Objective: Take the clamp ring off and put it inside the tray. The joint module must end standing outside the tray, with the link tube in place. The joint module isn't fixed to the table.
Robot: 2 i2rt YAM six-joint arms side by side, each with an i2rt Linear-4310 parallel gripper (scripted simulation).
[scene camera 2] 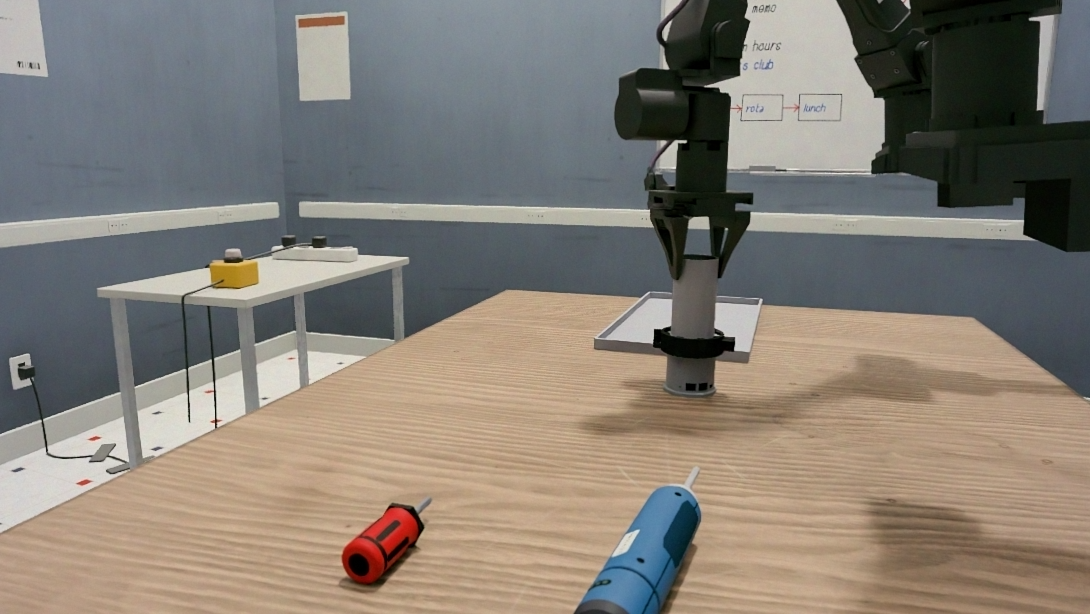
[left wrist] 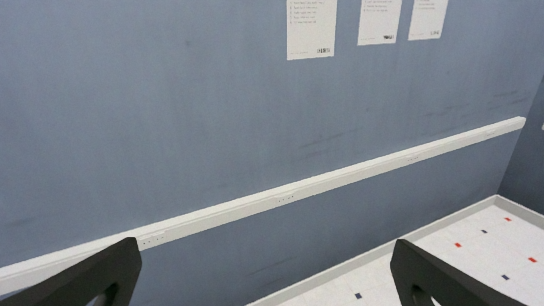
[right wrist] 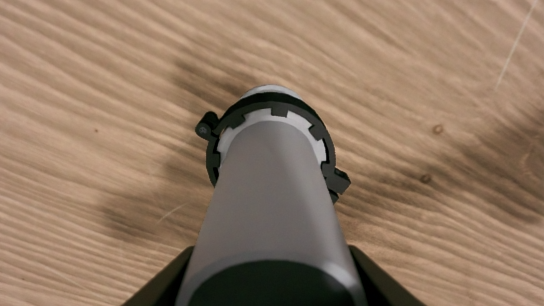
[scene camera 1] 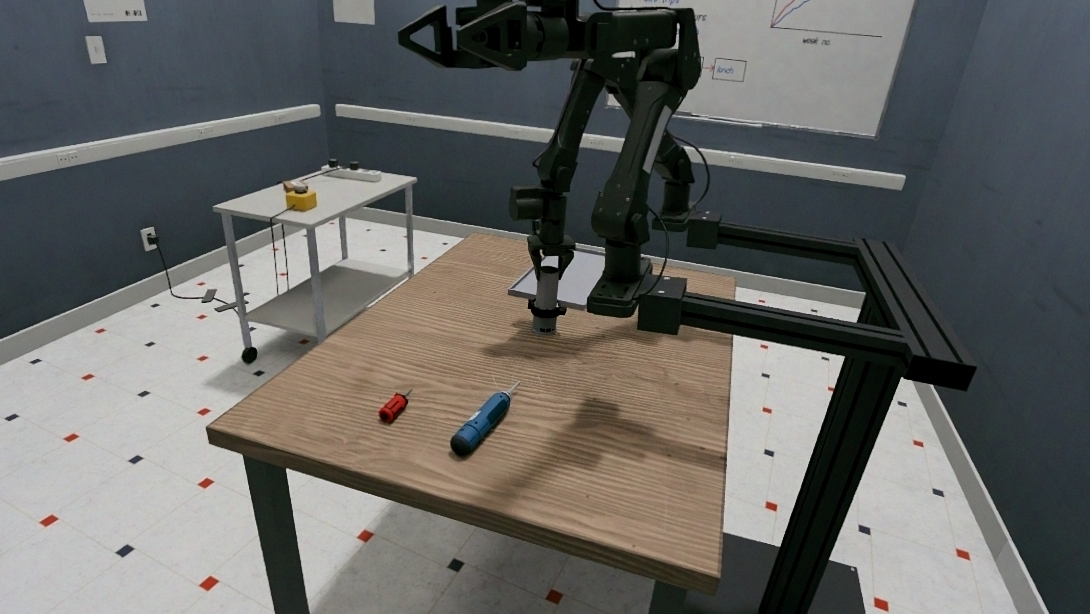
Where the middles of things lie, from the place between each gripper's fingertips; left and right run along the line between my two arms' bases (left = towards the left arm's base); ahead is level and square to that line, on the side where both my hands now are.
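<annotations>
My right hand is 10 mm short of the grey link tube (scene camera 1: 547, 287), 10 mm to the left of it and 30 mm above it. The dark clamp ring (scene camera 2: 698, 348) is 80 mm below my right hand. Counted from my right hand again, the grey joint module (scene camera 2: 685, 377) is 10 mm to the right and 110 mm below, while the grey tray (scene camera 2: 633, 331) is 70 mm ahead, 360 mm to the right and 140 mm below.
From my left hand (scene camera 1: 426, 37), the red screwdriver (scene camera 2: 373, 551) is a good way ahead, a good way to the right and far below. The dark clamp ring is 80 mm ahead of my left hand, 630 mm to the right of it and 610 mm below it. The grey link tube is 90 mm ahead of my left hand, 640 mm to the right of it and 560 mm below it. As for the grey joint module, it is 90 mm ahead of my left hand, 640 mm to the right of it and 640 mm below it.
</annotations>
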